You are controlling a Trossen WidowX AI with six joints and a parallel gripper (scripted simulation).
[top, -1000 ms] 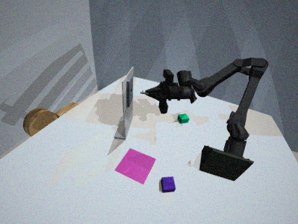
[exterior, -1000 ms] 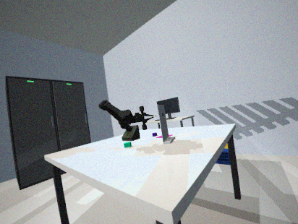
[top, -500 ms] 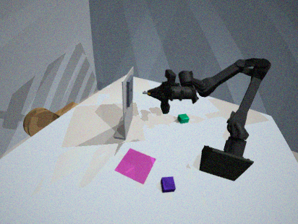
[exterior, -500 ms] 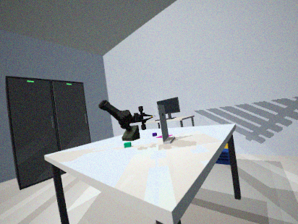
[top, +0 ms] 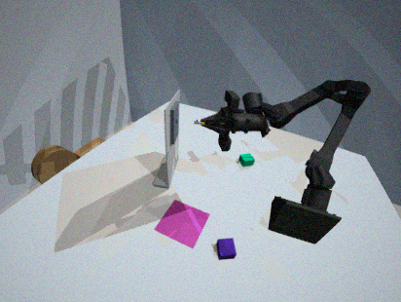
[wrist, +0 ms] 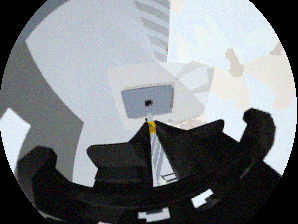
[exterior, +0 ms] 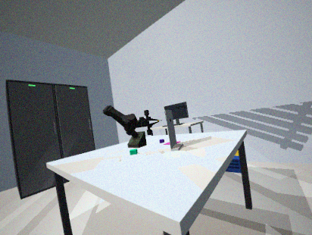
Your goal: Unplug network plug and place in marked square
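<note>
Now: gripper tip 80 mm past the magenta marked square, 190 mm to the right of it and 210 mm above it. The rest, counted from my gripper tip: network plug (right at my gripper tip); grey upright panel (80 mm ahead, 40 mm to the left, 90 mm below); green block (130 mm behind, 180 mm to the right, 200 mm below).
</note>
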